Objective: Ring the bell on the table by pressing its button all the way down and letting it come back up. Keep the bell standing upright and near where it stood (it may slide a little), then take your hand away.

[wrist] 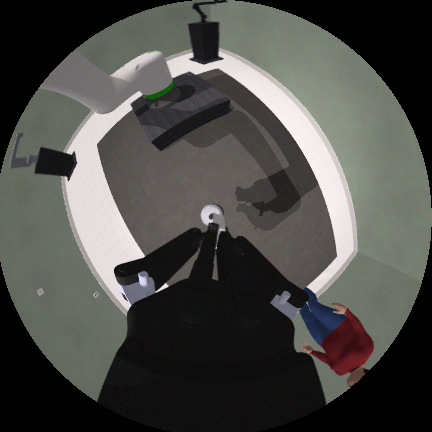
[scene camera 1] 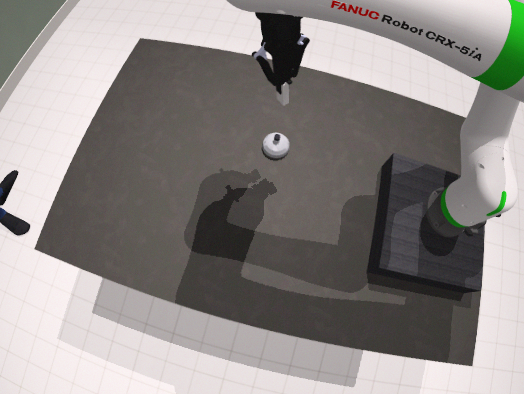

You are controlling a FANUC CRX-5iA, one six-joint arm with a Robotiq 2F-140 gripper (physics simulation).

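Frame: origin at the arm's base, x ahead, y left, z up, level; centimetres.
Seen in the pictures: gripper, between the fingertips: (wrist: 216, 221) (scene camera 1: 283, 101); arm's base, origin of its link: (wrist: 163, 98) (scene camera 1: 446, 212).
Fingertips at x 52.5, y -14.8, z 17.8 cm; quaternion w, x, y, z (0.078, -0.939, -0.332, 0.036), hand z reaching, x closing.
Observation:
Pixels of each thing's top centre, then the offset from my fingertips to it. Level surfaces: height alone.
- round white bell, centre of its top: (scene camera 1: 277, 136) (wrist: 210, 216) dx +0.0, dy -2.1, dz -20.3 cm
- small dark button, centre of its top: (scene camera 1: 277, 136) dx +0.0, dy -2.1, dz -20.3 cm
- dark table mat, height of its surface: dz -26.9 cm
A round white bell (scene camera 1: 275, 146) (wrist: 208, 213) with a small dark button (scene camera 1: 277, 136) on top stands upright on the dark table mat (scene camera 1: 125, 125) (wrist: 165, 190). My gripper (scene camera 1: 283, 102) (wrist: 216, 221) is shut, its light fingertips together and empty. In the scene view the fingertips are apart from the bell and appear above it in the picture, held up in the air. In the wrist view they partly cover the bell's right side, and the button is partly hidden there.
The arm's base stands on a dark block (scene camera 1: 400, 220) (wrist: 195, 120) at the right of the scene view. The white arm (scene camera 1: 390, 30) reaches over the table's far side. The arm's shadow falls beside the bell. A person in red (wrist: 348, 347) shows in the wrist view.

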